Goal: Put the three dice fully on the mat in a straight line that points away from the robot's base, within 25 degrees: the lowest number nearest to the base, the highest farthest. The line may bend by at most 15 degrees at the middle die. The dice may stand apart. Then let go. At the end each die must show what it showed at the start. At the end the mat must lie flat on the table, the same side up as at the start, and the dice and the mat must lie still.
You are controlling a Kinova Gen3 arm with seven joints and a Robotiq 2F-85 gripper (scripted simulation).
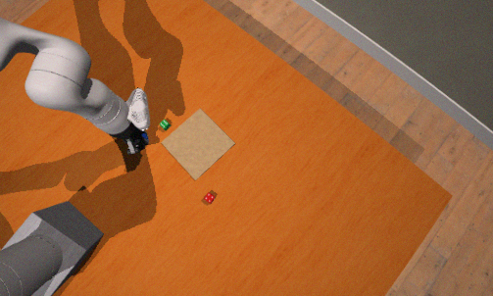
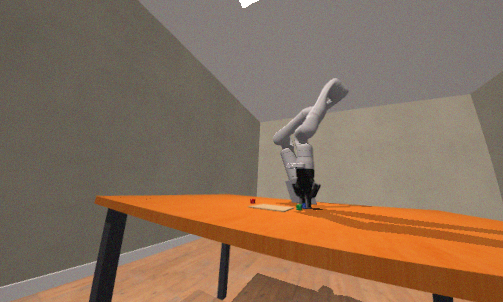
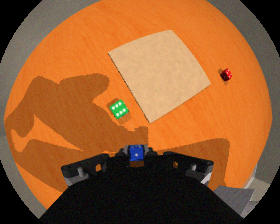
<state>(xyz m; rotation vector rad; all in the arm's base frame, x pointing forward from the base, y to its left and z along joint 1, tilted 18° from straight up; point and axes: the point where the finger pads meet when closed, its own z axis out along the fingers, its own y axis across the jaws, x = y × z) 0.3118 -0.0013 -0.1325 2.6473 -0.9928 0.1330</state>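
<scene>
The tan mat lies 70 mm ahead of my hand, 130 mm to the right of it and 20 mm below it. The rest, counted from my hand: green die (60 mm ahead, 30 mm to the right, 10 mm below); then blue die (10 mm below); then red die (30 mm behind, 240 mm to the right, 10 mm below).
</scene>
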